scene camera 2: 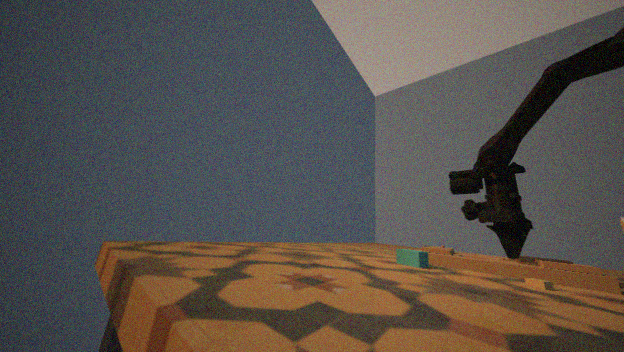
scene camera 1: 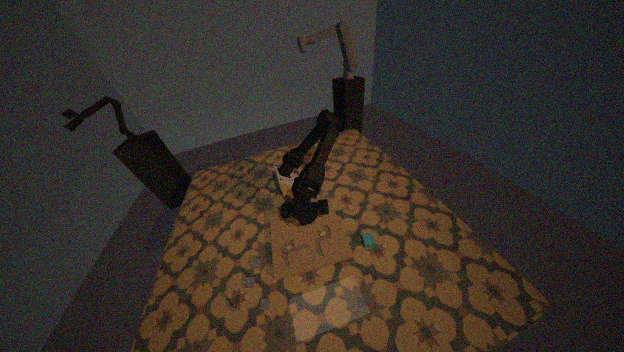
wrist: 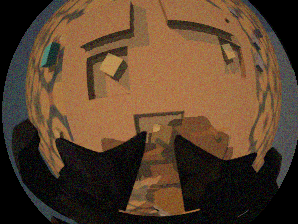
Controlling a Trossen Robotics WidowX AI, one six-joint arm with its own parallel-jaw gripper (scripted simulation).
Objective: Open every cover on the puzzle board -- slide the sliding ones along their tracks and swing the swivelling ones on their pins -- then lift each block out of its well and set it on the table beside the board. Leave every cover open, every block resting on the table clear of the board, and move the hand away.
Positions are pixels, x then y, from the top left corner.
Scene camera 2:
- my gripper: 513,258
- tan puzzle board: 505,266
